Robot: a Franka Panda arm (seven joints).
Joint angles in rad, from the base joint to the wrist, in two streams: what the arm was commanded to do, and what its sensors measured. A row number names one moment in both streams.
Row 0, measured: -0.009, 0.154, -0.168, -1.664, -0.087, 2.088, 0.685
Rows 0 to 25, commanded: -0.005, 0.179, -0.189, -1.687, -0.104, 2.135, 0.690; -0.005, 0.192, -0.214, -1.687, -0.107, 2.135, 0.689; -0.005, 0.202, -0.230, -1.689, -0.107, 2.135, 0.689; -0.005, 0.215, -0.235, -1.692, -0.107, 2.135, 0.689; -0.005, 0.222, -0.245, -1.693, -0.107, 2.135, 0.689; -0.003, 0.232, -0.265, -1.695, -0.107, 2.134, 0.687; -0.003, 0.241, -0.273, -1.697, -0.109, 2.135, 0.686; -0.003, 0.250, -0.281, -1.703, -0.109, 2.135, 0.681; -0.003, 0.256, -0.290, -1.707, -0.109, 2.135, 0.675; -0.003, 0.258, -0.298, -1.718, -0.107, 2.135, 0.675; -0.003, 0.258, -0.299, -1.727, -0.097, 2.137, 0.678; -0.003, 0.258, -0.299, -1.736, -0.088, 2.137, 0.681; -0.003, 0.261, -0.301, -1.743, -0.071, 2.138, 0.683; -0.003, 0.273, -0.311, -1.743, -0.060, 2.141, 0.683; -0.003, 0.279, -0.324, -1.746, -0.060, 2.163, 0.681; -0.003, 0.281, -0.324, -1.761, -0.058, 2.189, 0.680; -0.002, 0.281, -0.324, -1.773, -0.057, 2.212, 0.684; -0.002, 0.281, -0.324, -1.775, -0.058, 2.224, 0.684; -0.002, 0.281, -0.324, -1.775, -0.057, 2.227, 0.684; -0.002, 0.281, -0.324, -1.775, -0.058, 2.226, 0.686; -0.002, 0.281, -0.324, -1.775, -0.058, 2.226, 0.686; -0.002, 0.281, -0.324, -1.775, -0.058, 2.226, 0.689; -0.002, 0.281, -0.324, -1.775, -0.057, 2.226, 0.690; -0.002, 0.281, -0.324, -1.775, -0.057, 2.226, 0.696; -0.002, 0.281, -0.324, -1.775, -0.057, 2.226, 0.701; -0.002, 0.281, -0.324, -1.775, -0.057, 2.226, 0.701
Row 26, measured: -0.009, 0.282, -0.319, -1.762, -0.073, 2.203, 0.686
